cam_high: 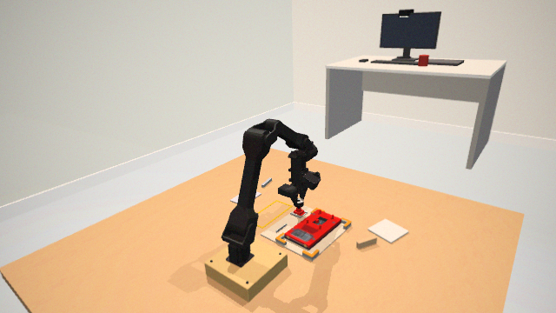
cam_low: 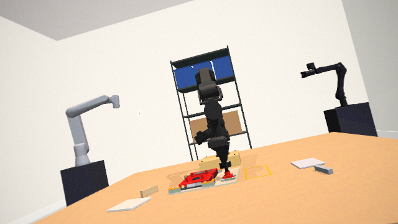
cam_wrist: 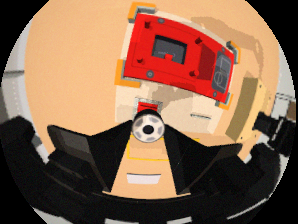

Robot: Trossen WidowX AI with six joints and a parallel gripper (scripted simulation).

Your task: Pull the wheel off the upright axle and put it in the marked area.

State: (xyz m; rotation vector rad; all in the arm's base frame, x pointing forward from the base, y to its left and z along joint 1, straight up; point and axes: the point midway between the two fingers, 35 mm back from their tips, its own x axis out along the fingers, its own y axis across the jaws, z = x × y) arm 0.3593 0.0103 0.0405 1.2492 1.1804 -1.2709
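My gripper tip is 20 mm above the upright axle. From my gripper tip the other things lie so: small block 40 mm behind, 290 mm to the right, 40 mm below; then white plate 80 mm ahead, 320 mm to the right, 50 mm below; then black wheel right at my gripper tip.
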